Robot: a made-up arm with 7 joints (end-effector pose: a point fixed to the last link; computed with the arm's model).
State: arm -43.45 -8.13 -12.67 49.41 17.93 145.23 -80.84
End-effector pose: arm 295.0 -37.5 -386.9 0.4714 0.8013 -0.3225 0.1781
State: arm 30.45 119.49 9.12 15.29 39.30 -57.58 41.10
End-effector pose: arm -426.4 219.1 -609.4 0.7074 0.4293 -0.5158 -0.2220
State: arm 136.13 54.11 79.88 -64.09 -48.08 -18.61 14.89
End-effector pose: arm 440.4 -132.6 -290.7 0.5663 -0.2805 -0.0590 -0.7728
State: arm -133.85 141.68 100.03 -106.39 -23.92 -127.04 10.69
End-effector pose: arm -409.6 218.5 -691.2 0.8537 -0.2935 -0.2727 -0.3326
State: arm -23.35 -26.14 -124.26 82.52 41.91 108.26 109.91
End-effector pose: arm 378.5 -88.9 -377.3 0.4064 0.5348 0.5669 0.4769
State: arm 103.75 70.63 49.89 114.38 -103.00 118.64 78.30
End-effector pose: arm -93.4 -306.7 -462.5 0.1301 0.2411 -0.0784 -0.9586
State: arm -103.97 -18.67 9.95 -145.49 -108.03 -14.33 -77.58
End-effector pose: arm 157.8 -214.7 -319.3 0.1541 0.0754 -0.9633 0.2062
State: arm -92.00 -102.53 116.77 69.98 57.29 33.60 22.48
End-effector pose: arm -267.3 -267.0 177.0 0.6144 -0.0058 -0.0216 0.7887
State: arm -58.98 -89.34 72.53 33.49 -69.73 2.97 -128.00
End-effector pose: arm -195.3 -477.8 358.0 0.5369 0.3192 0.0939 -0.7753
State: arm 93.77 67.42 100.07 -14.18 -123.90 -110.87 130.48
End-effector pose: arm 328.3 -651.5 -481.5 0.1048 -0.7408 0.6441 -0.1595
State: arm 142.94 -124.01 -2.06 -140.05 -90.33 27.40 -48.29
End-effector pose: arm -64.9 -21.1 -660.3 0.1768 0.6985 0.5104 0.4694
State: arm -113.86 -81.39 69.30 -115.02 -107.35 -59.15 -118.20
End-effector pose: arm -77.4 376.5 100.2 0.4648 -0.3890 0.4462 0.6584
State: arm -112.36 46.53 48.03 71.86 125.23 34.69 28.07
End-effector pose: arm 350.0 473.2 -585.6 0.0267 -0.3850 0.9206 0.0592
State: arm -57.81 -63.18 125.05 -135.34 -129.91 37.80 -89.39
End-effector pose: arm -40.7 65.1 461.2 0.9065 -0.4159 0.0723 -0.0011
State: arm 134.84 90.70 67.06 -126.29 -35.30 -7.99 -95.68
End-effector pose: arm -251.3 -197.7 -538.1 0.6194 -0.4398 -0.5160 0.3958
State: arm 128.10 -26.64 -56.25 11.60 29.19 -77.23 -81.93
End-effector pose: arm -821.7 -100.1 -448.2 0.4327 -0.2501 -0.8395 0.2131
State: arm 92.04 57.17 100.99 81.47 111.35 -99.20 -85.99
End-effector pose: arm 815.0 -226.0 -234.0 0.7819 -0.3651 0.5036 -0.0411
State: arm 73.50 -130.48 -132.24 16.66 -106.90 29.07 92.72
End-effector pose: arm 324.6 -164.6 -577.3 0.8366 -0.2987 0.4499 -0.0924
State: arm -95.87 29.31 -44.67 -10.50 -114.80 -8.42 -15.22
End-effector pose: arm 209.3 220.9 -289.1 0.1862 0.1778 -0.9131 -0.3161
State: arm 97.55 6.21 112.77 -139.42 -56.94 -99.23 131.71
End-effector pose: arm 355.6 -684.9 -41.7 0.8048 0.4186 -0.1278 -0.4009
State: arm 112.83 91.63 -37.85 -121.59 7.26 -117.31 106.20
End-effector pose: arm -26.6 -467.3 100.7 0.4254 -0.7853 0.0425 -0.4479
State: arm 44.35 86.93 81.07 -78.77 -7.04 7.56 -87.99
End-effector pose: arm 156.6 -47.5 -567.8 0.6341 -0.5969 0.3458 -0.3494
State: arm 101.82 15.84 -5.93 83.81 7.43 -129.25 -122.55
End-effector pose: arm -794.0 -465.5 -344.2 0.1647 -0.4095 -0.8288 0.3440
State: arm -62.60 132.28 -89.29 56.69 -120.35 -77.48 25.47
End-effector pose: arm -1.2 365.4 -418.5 0.2757 0.7316 0.0013 0.6235
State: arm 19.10 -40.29 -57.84 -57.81 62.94 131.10 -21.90
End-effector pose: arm 540.7 463.6 -127.5 0.5863 -0.2930 0.5605 0.5062
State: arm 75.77 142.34 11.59 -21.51 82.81 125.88 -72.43
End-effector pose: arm -578.4 -397.1 -648.2 0.1061 -0.2841 -0.8612 0.4079
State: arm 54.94 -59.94 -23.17 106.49 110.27 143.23 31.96
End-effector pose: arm -439.5 349.1 59.5 0.8268 -0.4339 -0.3272 -0.1453
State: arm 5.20 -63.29 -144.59 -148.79 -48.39 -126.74 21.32
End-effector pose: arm 129.7 -160.0 -497.6 0.6880 -0.1613 -0.5949 -0.3831
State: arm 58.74 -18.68 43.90 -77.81 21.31 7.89 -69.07
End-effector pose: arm -285.1 -440.6 -217.1 0.2854 0.6070 -0.6749 0.3076
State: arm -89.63 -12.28 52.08 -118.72 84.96 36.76 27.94
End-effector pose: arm 244.2 499.4 213.8 0.4836 -0.4486 -0.1203 -0.7419
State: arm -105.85 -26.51 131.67 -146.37 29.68 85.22 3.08
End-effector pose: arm -494.0 266.6 -20.3 0.4391 -0.4319 -0.7779 -0.1243
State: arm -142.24 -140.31 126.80 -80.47 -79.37 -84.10 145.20
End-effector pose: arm -660.5 182.8 -127.3 0.3592 -0.1217 -0.3834 0.8421
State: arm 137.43 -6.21 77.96 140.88 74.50 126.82 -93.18
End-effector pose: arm 543.4 -132.3 -354.7 0.0360 -0.8445 0.5292 0.0739
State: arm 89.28 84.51 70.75 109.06 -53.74 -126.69 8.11
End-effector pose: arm -243.6 -255.4 -467.2 0.8854 -0.0390 -0.1211 -0.4471
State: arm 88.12 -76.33 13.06 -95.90 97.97 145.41 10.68
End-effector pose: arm -556.6 420.8 -130.2 0.2378 0.7017 -0.1948 -0.6427
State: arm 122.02 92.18 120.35 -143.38 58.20 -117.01 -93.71
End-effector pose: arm 705.6 -604.5 -990.3 0.5267 0.6486 0.5495 -0.0072
